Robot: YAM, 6 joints.
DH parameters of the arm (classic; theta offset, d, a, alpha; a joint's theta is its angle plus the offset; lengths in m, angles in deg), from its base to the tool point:
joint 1: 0 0.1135 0.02 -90
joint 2: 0 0 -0.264 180
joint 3: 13.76 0 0.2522 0
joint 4: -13.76 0 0.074 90
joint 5: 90 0 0 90
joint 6: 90 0.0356 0 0
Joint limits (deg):
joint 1: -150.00..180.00
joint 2: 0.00..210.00
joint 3: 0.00..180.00
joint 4: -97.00..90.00
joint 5: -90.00..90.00
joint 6: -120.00..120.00
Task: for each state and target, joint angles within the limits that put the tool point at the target. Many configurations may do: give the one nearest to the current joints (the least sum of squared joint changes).
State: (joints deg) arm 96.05 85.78 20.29 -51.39 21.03 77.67
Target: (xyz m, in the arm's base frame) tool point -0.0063 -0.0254 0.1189
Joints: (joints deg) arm 79.02 97.74 0.30 -79.67 -2.17 77.67
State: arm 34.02 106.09 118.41 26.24 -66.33 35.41
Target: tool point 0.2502 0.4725 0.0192
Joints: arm 58.68 155.37 102.93 21.15 -63.43 35.41
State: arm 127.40 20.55 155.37 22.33 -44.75 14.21
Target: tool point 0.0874 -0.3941 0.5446
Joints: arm 106.25 33.68 143.79 19.60 -47.82 14.21
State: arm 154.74 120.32 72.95 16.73 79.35 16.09
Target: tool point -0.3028 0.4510 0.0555
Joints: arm 127.38 152.78 105.07 21.83 68.67 16.09
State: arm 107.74 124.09 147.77 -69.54 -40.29 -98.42
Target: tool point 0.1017 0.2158 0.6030
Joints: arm 59.84 100.18 160.59 -67.66 -35.17 -98.42
